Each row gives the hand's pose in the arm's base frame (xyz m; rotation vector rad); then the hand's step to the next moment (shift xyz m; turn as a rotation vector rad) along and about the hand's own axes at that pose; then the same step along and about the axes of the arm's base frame.
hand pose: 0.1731 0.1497 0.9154 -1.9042 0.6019 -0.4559
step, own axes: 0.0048 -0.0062 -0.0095 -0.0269 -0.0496 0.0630
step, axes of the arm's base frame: -0.0003 -0.0077 0.0096 0.0239 0.0786 0.0202
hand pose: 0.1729 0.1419 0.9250 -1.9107 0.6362 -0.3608
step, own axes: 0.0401 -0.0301 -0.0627 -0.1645 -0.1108 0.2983
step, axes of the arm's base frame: 0.0083 -0.0608 0.0518 0.0498 0.3544 -0.0161
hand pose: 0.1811 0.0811 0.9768 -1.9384 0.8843 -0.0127
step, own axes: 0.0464 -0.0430 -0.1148 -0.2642 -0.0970 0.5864
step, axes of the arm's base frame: 0.0175 -0.1036 0.0783 0.0722 0.6298 -0.1455
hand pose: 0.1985 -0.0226 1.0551 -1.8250 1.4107 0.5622
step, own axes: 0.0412 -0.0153 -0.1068 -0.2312 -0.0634 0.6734
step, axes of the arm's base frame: 0.0161 -0.1067 0.0411 0.0587 0.6730 -0.2335
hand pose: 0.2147 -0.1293 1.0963 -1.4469 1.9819 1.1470
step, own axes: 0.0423 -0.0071 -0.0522 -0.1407 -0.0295 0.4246
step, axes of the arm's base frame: -0.0023 -0.0674 -0.0043 0.0255 0.4227 -0.1471
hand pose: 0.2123 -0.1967 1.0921 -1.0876 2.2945 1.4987
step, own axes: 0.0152 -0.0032 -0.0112 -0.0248 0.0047 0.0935
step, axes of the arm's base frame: -0.0062 -0.0174 -0.0049 -0.0063 0.0926 -0.0276
